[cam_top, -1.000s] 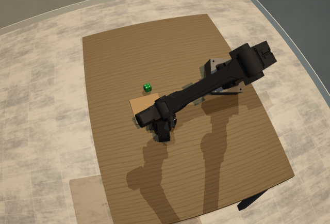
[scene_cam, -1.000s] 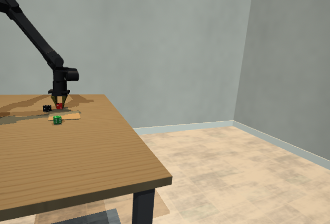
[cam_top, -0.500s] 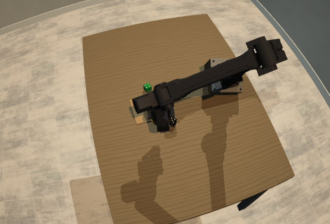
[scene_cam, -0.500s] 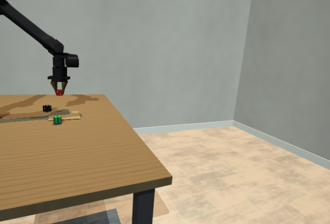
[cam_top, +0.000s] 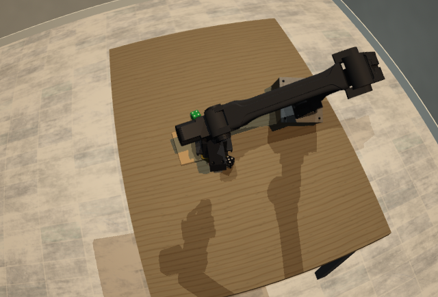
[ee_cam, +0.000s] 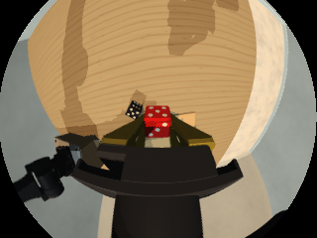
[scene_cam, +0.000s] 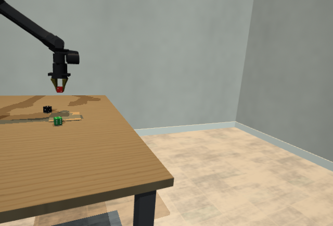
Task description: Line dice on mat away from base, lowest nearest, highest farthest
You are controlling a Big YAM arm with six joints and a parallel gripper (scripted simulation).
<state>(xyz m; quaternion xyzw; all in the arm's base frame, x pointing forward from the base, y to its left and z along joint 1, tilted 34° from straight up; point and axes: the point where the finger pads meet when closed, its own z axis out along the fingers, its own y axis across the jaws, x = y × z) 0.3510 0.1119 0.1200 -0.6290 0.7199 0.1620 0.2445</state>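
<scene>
Right now my hand is 3 cm short of the tan mat, 14 cm to the left of it and 11 cm above it. Round my hand: black die (6 cm behind, 4 cm to the right, 10 cm below); green die (1 cm ahead, 25 cm to the right, 10 cm below); red die (right at my hand).
</scene>
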